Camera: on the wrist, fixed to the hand. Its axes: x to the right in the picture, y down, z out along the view.
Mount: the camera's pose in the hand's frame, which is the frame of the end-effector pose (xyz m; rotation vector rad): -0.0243 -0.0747 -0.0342 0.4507 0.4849 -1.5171
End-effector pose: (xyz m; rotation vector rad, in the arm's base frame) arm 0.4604 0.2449 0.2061 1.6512 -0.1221 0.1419
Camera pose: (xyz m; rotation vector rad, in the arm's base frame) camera 0.4481 0.2852 0.1315 1.6851 1.5870 -0.6259
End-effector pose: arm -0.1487 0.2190 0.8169 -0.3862 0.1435 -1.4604
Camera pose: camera -0.2327 0.2325 0.8072 0.3800 -0.1519 -2.9830
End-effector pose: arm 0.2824 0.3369 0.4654 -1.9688 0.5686 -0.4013
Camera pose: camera 0.2610 0.3536 0.5467 -1.4928 -0.8213 -1.7555
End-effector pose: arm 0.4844 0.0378 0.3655 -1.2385 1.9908 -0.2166
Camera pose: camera 0.5186 0.0113 0.4394 -2.2083 0.7729 -1.6772
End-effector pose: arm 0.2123 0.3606 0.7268 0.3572 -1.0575 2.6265
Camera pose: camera 0.2570 0.4321 0.7421 0.3553 0.1064 1.3463
